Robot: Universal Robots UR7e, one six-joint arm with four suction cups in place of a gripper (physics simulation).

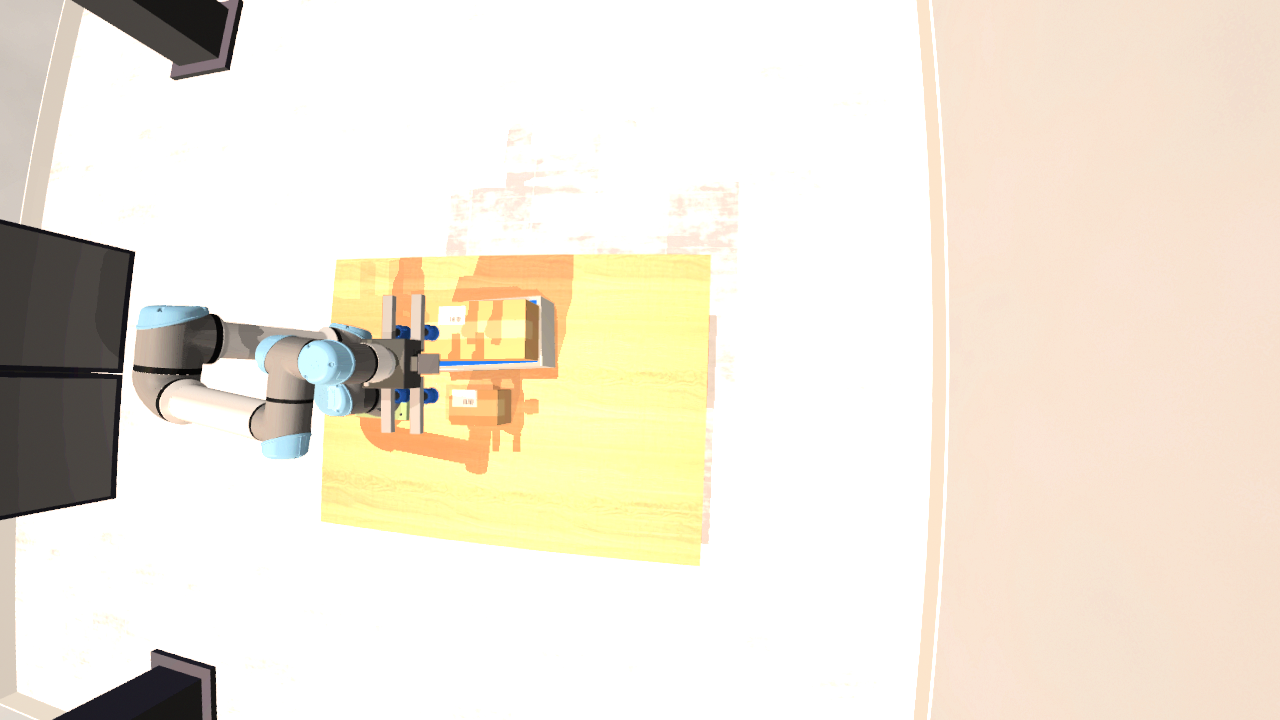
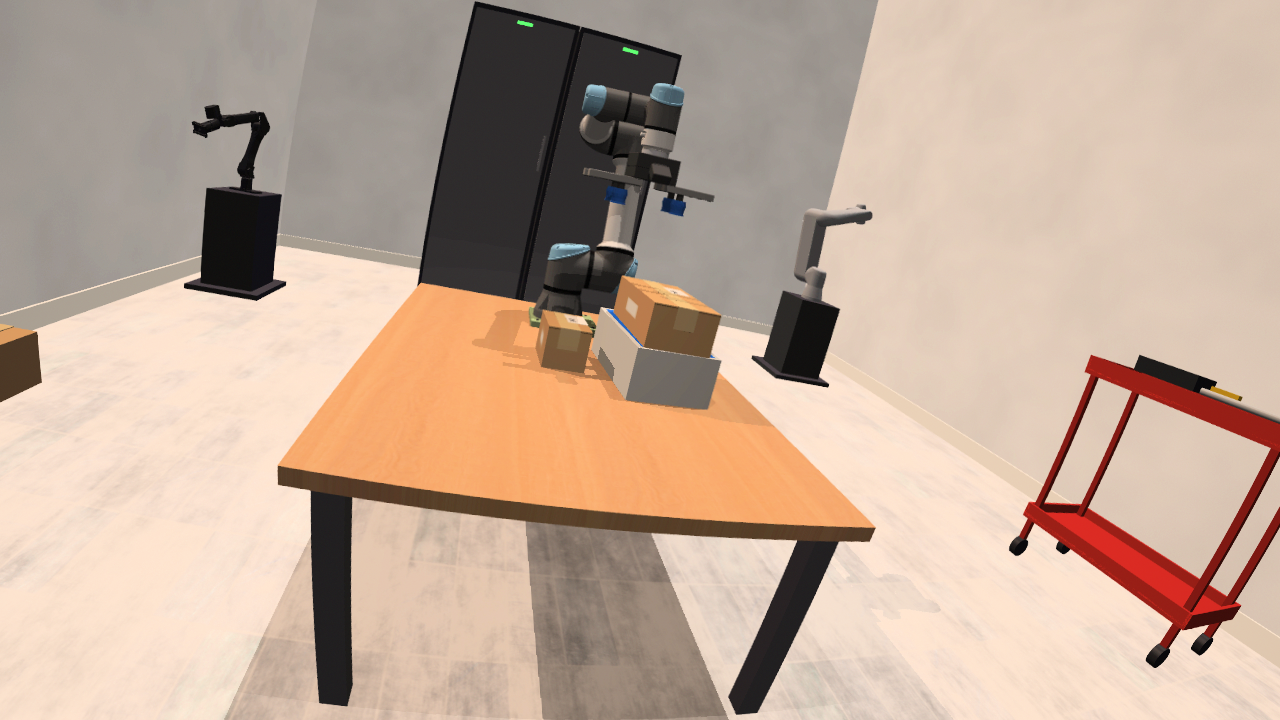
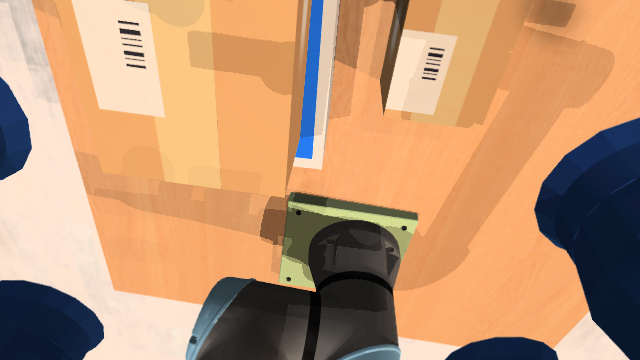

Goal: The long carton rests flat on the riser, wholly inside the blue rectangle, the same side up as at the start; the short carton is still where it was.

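Note:
The long carton lies flat on the white riser, barcode label up. The blue rectangle shows along the side facing the short carton and at the far end. At the robot-side end, the carton covers the blue edge and appears to overhang the riser. The short carton stands on the table beside the riser, label up. My gripper is open, its cups empty, high above the robot-side ends of the cartons.
The wooden table bears the riser, the short carton and my arm's green base plate. Dark cabinets stand behind the arm. A red cart and two other arms on pedestals stand away from the table.

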